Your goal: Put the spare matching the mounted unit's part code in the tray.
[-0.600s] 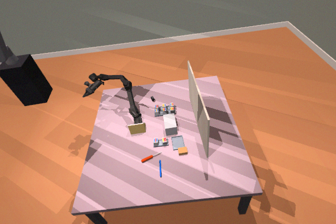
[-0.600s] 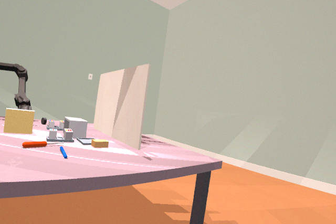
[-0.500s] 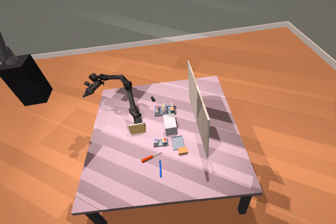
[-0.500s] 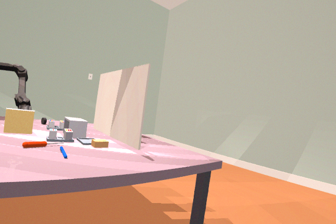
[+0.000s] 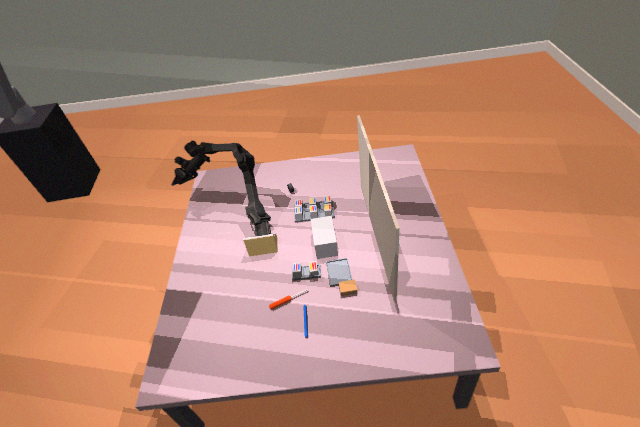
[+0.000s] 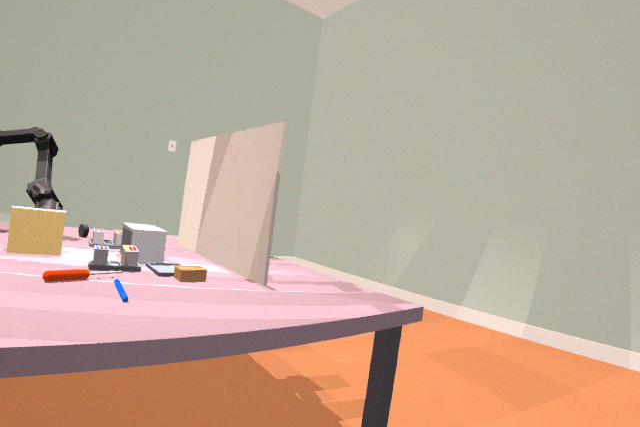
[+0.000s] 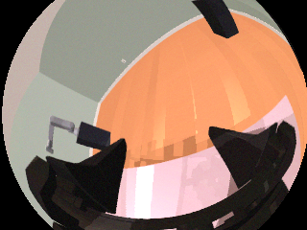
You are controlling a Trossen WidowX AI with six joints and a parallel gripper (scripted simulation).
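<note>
The grey spare lies 600 mm ahead of my gripper tip, 150 mm to the right of it and 140 mm below it. Also, from my gripper tip: grey mounted unit 700 mm ahead, 390 mm to the right, 130 mm below; grey tray 740 mm ahead, 570 mm to the right, 180 mm below; rack 600 mm ahead, 540 mm to the right, 170 mm below.
</note>
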